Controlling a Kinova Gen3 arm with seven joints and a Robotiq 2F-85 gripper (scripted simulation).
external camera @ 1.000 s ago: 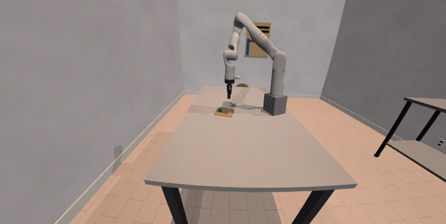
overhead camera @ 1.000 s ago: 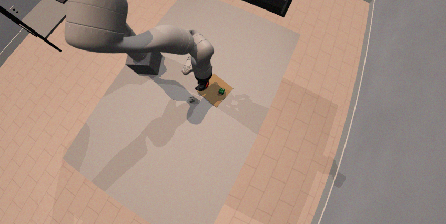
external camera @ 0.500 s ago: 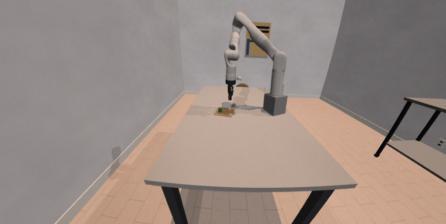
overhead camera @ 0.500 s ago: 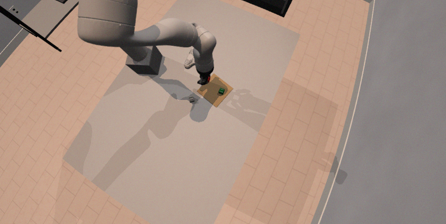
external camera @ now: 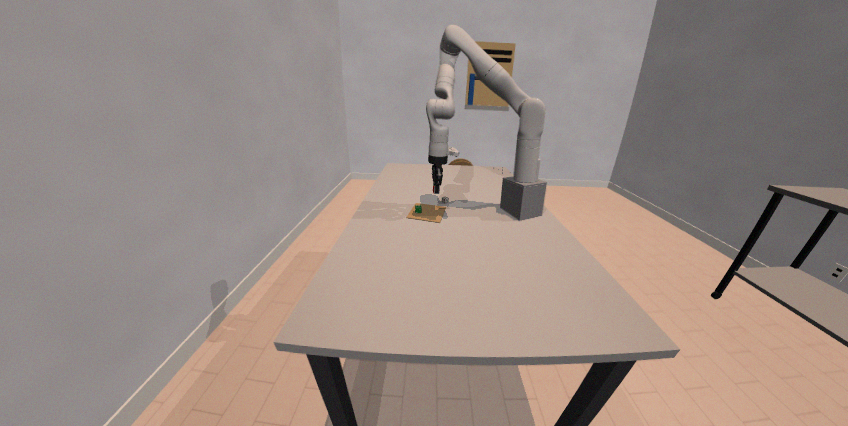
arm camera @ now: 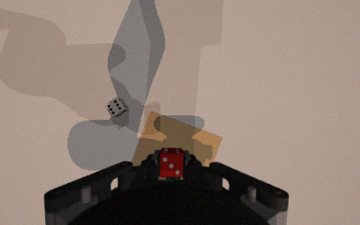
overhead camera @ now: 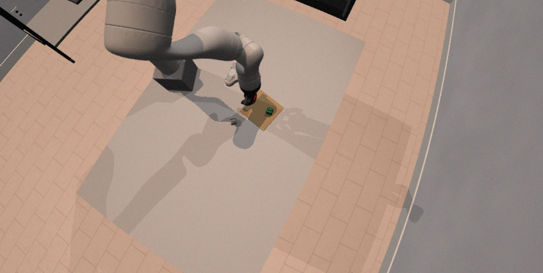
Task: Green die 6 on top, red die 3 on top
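My hand is 11 cm above the tan mat, 3 cm short of it and 1 cm to the right of it. From my hand the other things lie so: white die 10 cm to the right, 10 cm below, 5 cm behind; green die 10 cm below, 7 cm ahead, 1 cm to the left; red die 1 cm below.
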